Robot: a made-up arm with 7 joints.
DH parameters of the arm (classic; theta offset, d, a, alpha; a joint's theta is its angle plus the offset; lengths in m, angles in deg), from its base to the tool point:
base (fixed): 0 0.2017 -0.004 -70
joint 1: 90 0.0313 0.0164 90
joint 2: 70 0.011 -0.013 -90
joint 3: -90 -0.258 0.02 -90
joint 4: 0 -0.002 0.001 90
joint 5: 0 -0.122 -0.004 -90
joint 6: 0 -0.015 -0.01 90
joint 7: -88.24 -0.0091 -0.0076 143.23
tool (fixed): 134.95 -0.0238 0 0
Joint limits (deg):
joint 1: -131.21..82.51
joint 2: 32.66..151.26
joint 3: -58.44..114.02
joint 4: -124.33..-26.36
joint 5: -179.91..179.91
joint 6: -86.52..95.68
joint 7: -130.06..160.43
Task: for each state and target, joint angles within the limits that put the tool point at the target. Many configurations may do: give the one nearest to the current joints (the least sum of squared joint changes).
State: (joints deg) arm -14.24 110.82 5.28 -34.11 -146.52 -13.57 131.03
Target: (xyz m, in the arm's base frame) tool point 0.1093 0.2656 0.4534
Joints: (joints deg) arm -1.86 133.72 6.43 -36.78 -147.11 -20.64 132.03
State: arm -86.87 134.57 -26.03 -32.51 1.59 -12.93 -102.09
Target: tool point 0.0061 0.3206 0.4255
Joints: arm -85.60 123.19 -11.57 -47.81 4.67 -15.86 -102.67
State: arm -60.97 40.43 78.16 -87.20 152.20 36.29 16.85
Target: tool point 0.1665 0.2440 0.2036
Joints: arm -56.32 42.54 82.31 -102.05 151.65 35.34 17.03
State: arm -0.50 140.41 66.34 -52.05 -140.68 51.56 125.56
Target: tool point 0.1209 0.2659 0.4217
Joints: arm 30.45 133.39 50.26 -28.68 -139.22 51.32 117.29
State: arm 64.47 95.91 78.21 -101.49 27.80 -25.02 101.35
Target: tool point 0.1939 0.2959 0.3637
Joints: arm 60.64 132.31 75.66 -48.88 21.47 -43.92 111.12
